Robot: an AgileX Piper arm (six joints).
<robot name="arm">
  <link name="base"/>
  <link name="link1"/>
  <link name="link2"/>
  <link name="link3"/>
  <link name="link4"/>
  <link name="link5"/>
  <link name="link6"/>
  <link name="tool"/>
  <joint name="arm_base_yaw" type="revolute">
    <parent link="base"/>
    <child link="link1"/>
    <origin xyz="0 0 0.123"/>
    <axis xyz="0 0 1"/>
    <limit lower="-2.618" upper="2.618"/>
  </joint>
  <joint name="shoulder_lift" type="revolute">
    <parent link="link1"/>
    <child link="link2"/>
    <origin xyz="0 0 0"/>
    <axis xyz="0 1 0"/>
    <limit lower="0" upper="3.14"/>
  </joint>
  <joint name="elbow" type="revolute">
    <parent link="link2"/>
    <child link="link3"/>
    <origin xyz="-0.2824 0 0.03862"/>
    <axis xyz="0 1 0"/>
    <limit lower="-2.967" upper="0"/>
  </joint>
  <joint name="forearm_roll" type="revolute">
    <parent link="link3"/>
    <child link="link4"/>
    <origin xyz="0.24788 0 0.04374"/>
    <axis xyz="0.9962 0 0.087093"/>
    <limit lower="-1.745" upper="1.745"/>
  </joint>
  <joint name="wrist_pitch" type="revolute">
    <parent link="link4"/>
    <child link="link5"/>
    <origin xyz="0 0 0"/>
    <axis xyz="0 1 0"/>
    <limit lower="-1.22" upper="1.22"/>
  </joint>
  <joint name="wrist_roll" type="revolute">
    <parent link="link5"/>
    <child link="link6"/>
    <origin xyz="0.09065 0 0.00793"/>
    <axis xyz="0.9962 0 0.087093"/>
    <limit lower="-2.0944" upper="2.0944"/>
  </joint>
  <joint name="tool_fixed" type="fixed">
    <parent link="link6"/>
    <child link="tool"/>
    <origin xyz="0 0 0" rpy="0 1.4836 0"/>
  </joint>
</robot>
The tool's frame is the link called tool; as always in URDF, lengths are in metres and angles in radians.
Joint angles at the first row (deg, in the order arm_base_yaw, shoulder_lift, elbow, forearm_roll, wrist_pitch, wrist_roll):
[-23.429 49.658 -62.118 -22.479 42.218 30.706]
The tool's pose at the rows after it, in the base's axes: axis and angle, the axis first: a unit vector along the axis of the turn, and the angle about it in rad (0 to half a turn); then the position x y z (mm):
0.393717, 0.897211, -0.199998, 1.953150, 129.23, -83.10, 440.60
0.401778, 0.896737, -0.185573, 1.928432, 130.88, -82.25, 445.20
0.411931, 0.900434, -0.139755, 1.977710, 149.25, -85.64, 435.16
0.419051, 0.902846, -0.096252, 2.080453, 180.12, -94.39, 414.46
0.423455, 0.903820, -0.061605, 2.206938, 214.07, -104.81, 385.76
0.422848, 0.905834, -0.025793, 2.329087, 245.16, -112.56, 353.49
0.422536, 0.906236, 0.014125, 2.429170, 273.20, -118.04, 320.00
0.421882, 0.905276, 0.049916, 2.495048, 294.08, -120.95, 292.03
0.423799, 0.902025, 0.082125, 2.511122, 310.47, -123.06, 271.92
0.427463, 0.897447, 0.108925, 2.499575, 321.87, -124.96, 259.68
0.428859, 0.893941, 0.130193, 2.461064, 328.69, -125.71, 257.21
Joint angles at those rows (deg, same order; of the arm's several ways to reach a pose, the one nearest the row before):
[-23.430 48.599 -64.298 -23.836 42.542 30.706]
[-23.428 48.945 -65.232 -22.692 41.875 31.326]
[-23.427 52.147 -65.303 -18.494 41.807 31.511]
[-23.427 58.117 -65.303 -14.313 41.807 31.510]
[-23.430 65.367 -65.304 -10.509 41.744 31.127]
[-23.431 72.592 -65.304 -5.535 41.309 29.210]
[-23.503 79.617 -65.302 0.694 39.835 26.124]
[-23.584 85.235 -65.303 6.985 38.014 22.324]
[-23.696 89.441 -65.302 13.397 34.982 18.122]
[-23.919 92.194 -65.303 19.699 32.038 13.651]
[-24.079 93.256 -65.303 25.657 29.384 8.963]

